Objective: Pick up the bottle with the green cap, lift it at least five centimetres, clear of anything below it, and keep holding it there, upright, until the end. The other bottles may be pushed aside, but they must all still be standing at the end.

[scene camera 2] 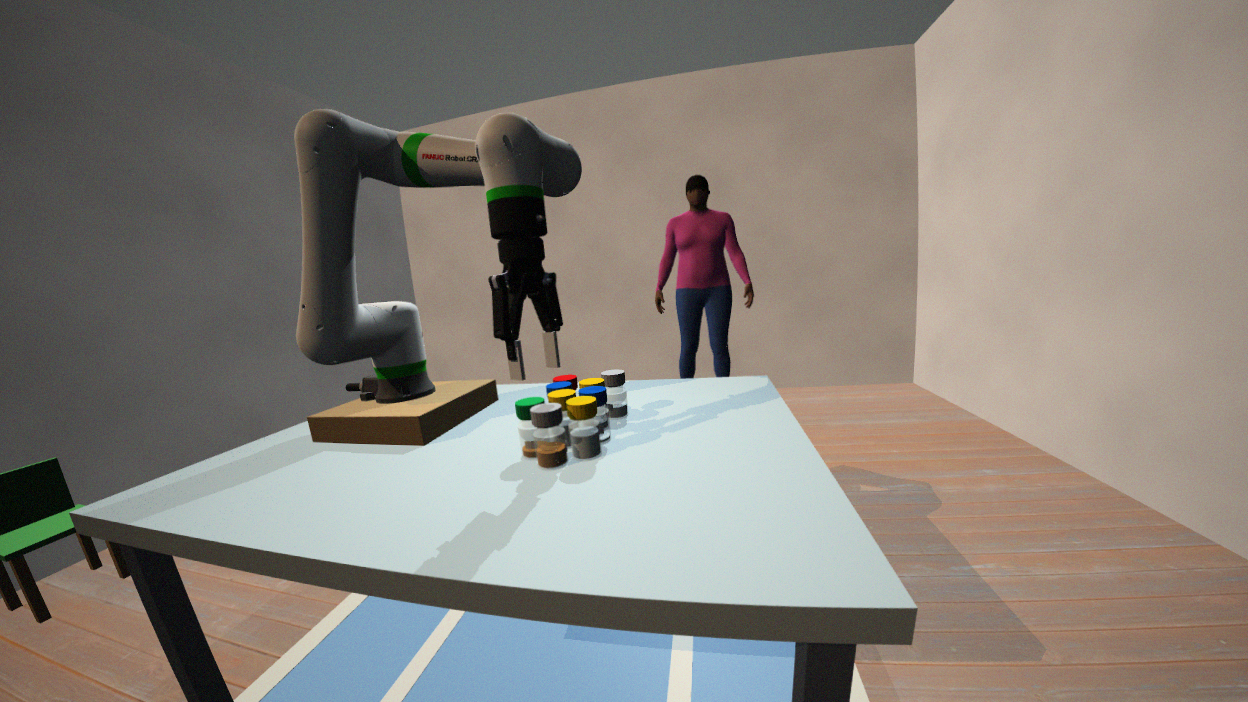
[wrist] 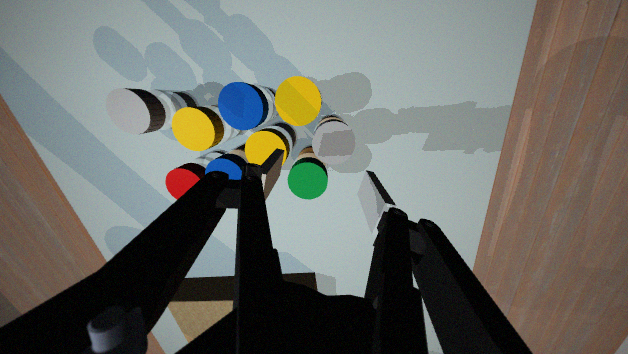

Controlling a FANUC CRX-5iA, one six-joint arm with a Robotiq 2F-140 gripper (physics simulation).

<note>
I see my gripper (scene camera 2: 536, 373), a grey-capped bottle (scene camera 2: 549, 436), a red-capped bottle (wrist: 178, 181), a green-capped bottle (scene camera 2: 525, 428), a blue-capped bottle (scene camera 2: 599, 392), a grey-capped bottle (scene camera 2: 617, 404), a yellow-capped bottle (wrist: 197, 128), a yellow-capped bottle (scene camera 2: 584, 431) and a yellow-capped bottle (wrist: 260, 145).
The green-capped bottle also shows in the wrist view (wrist: 308, 178). The blue-capped bottle is seen too in the wrist view (wrist: 243, 106). My gripper is seen too in the wrist view (wrist: 322, 172).
</note>
